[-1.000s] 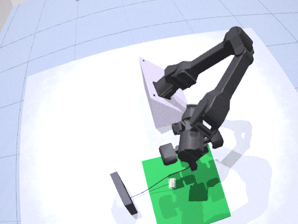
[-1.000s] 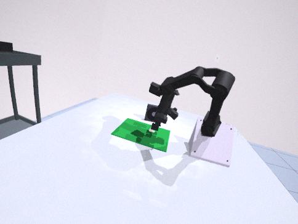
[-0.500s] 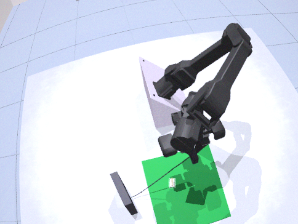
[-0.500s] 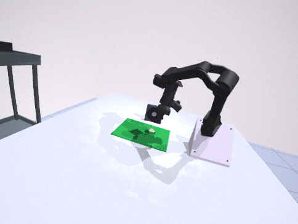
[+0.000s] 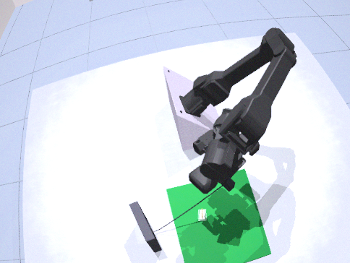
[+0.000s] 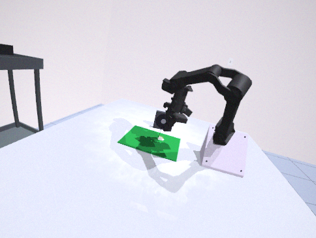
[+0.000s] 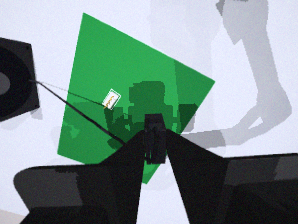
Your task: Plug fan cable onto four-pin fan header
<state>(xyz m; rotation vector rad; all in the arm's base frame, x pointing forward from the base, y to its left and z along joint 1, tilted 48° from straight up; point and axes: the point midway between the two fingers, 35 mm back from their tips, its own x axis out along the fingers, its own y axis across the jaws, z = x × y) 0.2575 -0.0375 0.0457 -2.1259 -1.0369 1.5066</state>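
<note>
My gripper tip is 12 cm above the white four-pin header, 8 cm to the left of it and 3 cm short of it. Round my gripper tip: green board: 13 cm below, 7 cm ahead, 4 cm to the right; then dark fan plug: 1 cm ahead; then dark fan: 22 cm to the right, 6 cm below, 4 cm ahead.
</note>
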